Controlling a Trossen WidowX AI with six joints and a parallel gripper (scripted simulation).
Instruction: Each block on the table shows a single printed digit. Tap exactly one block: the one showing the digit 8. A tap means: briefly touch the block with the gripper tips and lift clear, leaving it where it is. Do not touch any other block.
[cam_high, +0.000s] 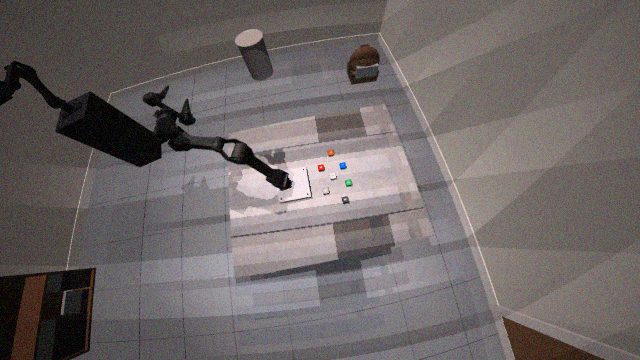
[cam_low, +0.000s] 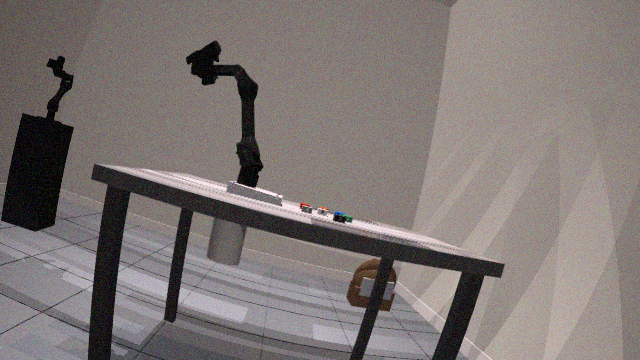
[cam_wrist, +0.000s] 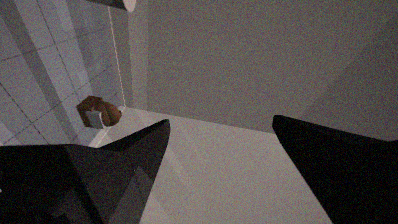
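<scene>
Now: gripper tip 52 cm short of the white block, 42 cm to the left of it and 49 cm above it. From my gripper tip the other things lie so: orange block: 57 cm ahead, 27 cm to the right, 49 cm below; red block: 48 cm ahead, 34 cm to the right, 49 cm below; grey block: 45 cm ahead, 48 cm to the right, 49 cm below.
</scene>
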